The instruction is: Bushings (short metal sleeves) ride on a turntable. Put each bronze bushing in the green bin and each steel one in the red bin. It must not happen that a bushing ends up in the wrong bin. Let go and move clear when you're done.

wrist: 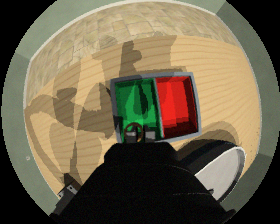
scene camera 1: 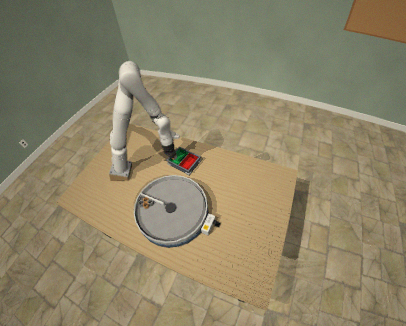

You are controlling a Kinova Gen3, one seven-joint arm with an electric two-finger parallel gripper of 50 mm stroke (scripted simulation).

Labels:
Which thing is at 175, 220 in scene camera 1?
A turntable.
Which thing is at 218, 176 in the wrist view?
A turntable.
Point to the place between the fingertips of the gripper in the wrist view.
140, 130

